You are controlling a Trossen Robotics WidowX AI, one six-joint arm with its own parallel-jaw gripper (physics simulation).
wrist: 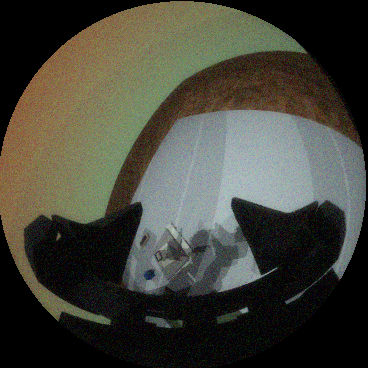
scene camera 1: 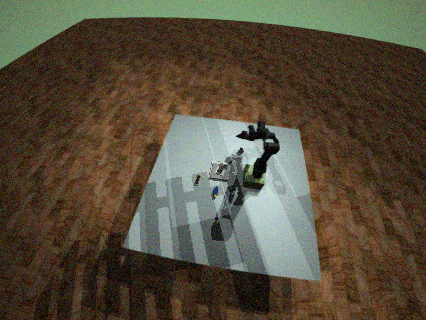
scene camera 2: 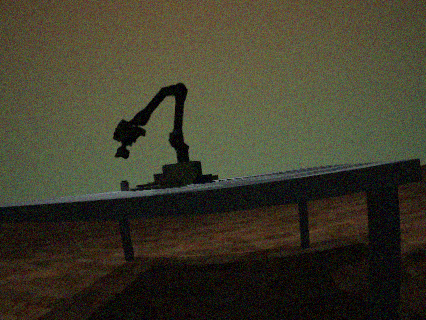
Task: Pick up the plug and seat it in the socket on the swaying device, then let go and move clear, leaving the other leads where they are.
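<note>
The device, a pale square plate (scene camera 1: 219,171) (wrist: 186,262) with a raised dark-and-light part at its centre, lies on the table and is partly in shadow. A small blue piece with some yellow (scene camera 1: 215,192) lies near it; it also shows in the wrist view (wrist: 149,274). A small brown-and-dark piece (scene camera 1: 197,179) (wrist: 144,240) lies on the device's outer side. A small dark-ended piece (scene camera 1: 240,150) stands nearer the arm. I cannot tell which piece is the plug. My gripper (scene camera 1: 240,135) (scene camera 2: 121,153) (wrist: 187,204) is open and empty, well above the table. The socket's opening is too small to make out.
The arm's green base (scene camera 1: 254,183) stands on the pale table (scene camera 1: 280,235) beside the device. Grey shadows cross the table around the device and the pieces. In the second scene view a small upright block (scene camera 2: 124,185) stands near the table edge, below the gripper.
</note>
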